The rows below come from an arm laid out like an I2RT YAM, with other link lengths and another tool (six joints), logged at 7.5 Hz.
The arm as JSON. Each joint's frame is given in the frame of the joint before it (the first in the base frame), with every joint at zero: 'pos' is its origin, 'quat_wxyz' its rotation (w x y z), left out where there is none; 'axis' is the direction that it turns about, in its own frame. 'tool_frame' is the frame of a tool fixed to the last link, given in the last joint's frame.
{
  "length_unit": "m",
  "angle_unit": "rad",
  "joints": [
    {
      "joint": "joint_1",
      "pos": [
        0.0,
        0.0,
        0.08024
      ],
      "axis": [
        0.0,
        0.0,
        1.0
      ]
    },
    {
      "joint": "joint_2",
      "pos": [
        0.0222,
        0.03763,
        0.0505
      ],
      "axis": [
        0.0,
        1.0,
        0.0
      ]
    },
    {
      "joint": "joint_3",
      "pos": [
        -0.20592,
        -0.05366,
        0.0
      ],
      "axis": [
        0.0,
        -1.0,
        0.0
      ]
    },
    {
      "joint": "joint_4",
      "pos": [
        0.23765,
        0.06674,
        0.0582
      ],
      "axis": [
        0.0,
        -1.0,
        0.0
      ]
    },
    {
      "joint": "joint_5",
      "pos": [
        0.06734,
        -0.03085,
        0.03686
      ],
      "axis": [
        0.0,
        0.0,
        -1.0
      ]
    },
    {
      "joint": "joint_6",
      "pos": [
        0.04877,
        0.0,
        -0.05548
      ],
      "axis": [
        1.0,
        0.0,
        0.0
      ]
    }
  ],
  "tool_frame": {
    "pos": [
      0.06,
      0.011,
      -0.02
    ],
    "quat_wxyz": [
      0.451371,
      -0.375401,
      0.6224,
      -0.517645
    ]
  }
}
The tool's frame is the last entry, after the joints.
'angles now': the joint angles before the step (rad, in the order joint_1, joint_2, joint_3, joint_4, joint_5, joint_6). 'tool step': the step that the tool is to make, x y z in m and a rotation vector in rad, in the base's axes. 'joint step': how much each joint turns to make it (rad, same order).
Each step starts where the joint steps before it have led.
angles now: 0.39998, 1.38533, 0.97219, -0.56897, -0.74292, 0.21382
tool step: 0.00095, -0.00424, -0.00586, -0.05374, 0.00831, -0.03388
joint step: -0.00077, 0.00154, -0.00190, -0.02288, 0.05684, 0.00342
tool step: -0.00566, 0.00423, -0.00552, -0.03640, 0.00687, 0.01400
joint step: 0.03281, 0.00839, -0.00189, -0.01070, 0.03585, 0.00001
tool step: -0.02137, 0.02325, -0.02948, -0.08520, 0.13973, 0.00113
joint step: 0.12551, 0.09806, -0.01183, 0.02063, 0.06677, 0.12857
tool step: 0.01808, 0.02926, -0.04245, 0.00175, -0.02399, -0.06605
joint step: 0.06406, 0.18459, -0.00573, 0.27766, 0.07247, 0.12738
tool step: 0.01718, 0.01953, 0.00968, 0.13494, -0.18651, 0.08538
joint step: 0.00843, 0.01755, 0.00000, 0.21136, -0.04577, -0.07169
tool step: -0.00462, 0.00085, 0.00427, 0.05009, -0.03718, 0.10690
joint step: -0.00842, 0.00000, 0.00000, 0.00952, -0.09157, -0.08814
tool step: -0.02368, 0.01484, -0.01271, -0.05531, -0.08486, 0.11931
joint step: 0.09615, 0.01983, -0.00536, -0.00074, 0.05609, -0.09993
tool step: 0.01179, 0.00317, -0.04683, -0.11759, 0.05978, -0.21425
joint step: 0.02595, 0.15068, 0.00000, 0.11062, 0.19113, 0.17434
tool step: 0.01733, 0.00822, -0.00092, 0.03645, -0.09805, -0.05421
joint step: 0.00113, 0.02788, 0.00004, 0.13045, 0.06637, 0.01601
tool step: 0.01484, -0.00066, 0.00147, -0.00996, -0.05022, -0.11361
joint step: -0.00075, -0.00003, -0.00004, 0.04427, 0.10987, 0.05074
